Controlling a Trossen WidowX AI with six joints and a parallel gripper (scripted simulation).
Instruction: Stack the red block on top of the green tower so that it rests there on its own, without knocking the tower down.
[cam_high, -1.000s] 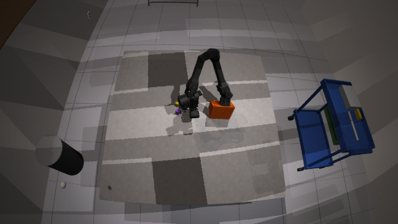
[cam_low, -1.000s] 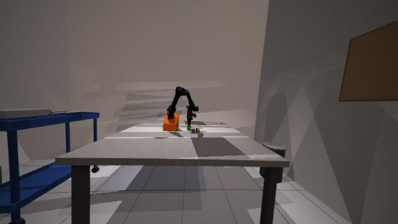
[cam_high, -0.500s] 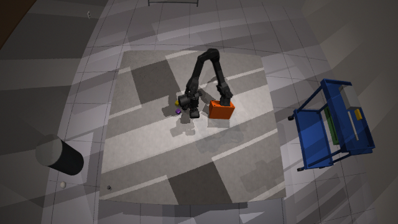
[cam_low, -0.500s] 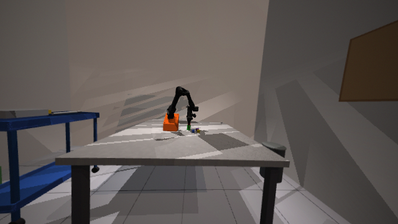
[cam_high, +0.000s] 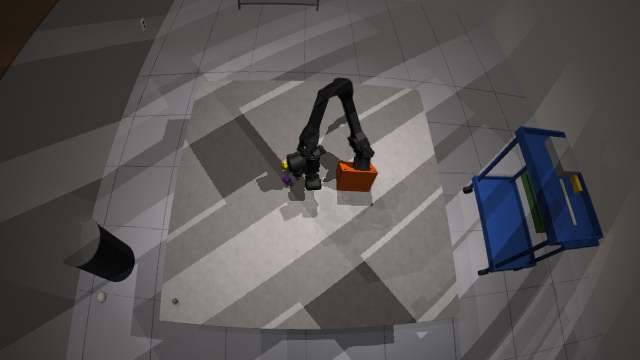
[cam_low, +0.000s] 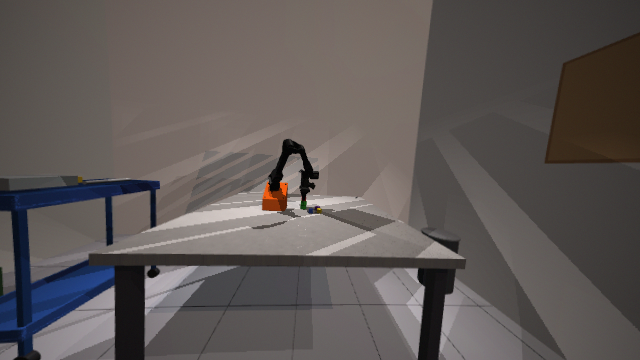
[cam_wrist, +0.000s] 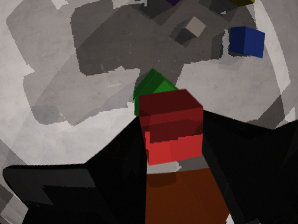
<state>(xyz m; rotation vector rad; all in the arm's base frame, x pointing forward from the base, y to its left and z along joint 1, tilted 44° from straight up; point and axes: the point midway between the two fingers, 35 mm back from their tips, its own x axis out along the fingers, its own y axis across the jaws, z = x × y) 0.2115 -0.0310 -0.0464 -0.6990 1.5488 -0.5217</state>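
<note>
Now: gripper tip 1 cm below the red block. Round my gripper tip: purple block (10 cm ahead, 2 cm to the right, 5 cm below); blue block (6 cm ahead, 10 cm to the right, 5 cm below); yellow block (11 cm ahead, 9 cm to the right, 5 cm below).
</note>
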